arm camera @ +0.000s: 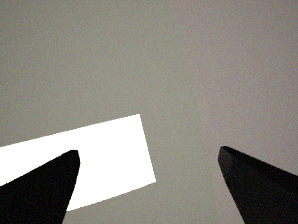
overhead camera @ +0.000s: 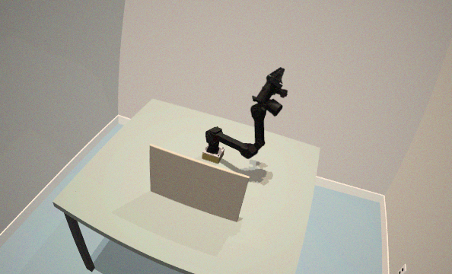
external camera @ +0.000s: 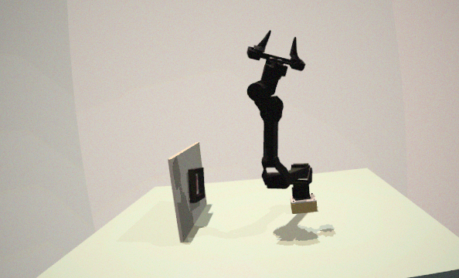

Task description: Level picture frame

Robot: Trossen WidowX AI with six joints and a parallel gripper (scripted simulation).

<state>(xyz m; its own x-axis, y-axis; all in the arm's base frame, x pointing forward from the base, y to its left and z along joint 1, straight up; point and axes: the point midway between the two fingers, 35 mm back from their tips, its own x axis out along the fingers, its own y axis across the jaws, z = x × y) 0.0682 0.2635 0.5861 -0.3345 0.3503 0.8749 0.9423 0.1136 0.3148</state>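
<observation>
The picture frame is 37 cm ahead of my gripper tip, 29 cm to the right of it and 51 cm below it. The rest, counted from my gripper tip: beige wall panel 38 cm ahead, 28 cm to the right, 51 cm below.
</observation>
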